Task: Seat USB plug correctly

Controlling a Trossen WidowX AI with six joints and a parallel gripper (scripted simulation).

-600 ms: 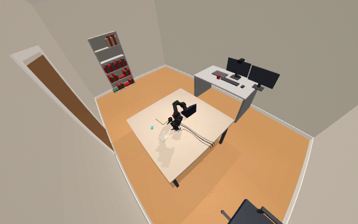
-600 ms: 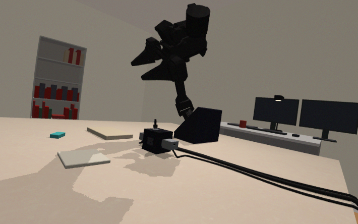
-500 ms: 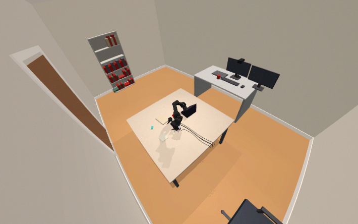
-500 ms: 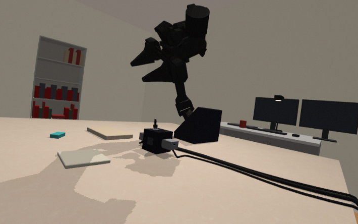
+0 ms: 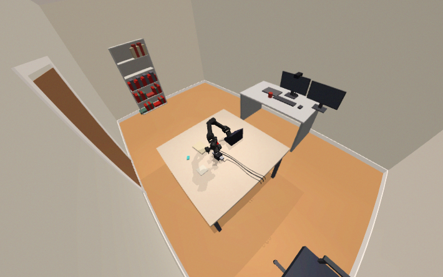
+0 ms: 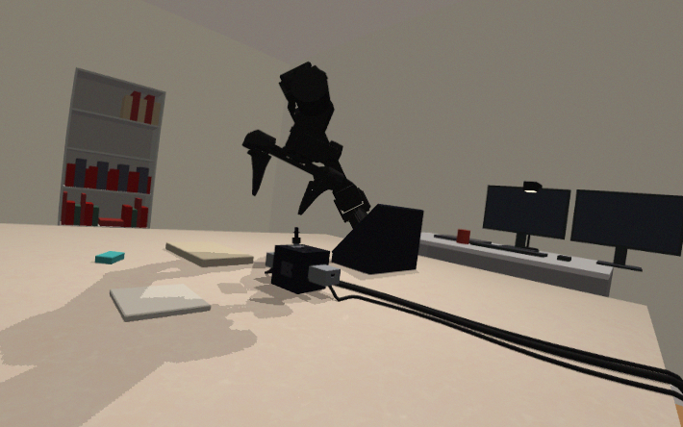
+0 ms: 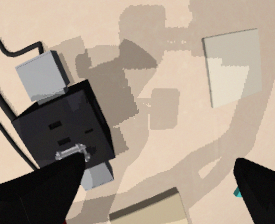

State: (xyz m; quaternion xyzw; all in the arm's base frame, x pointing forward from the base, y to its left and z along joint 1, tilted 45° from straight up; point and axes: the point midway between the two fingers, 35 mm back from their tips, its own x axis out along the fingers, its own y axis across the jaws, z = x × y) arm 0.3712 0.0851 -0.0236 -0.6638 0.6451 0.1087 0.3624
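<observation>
My gripper tip is 7 cm past the USB plug, 6 cm above it and 2 cm to the left of it. Round my gripper tip: tan pad: 29 cm to the right, 14 cm below, 3 cm behind; then teal block: 28 cm to the right, 19 cm ahead, 15 cm below.
</observation>
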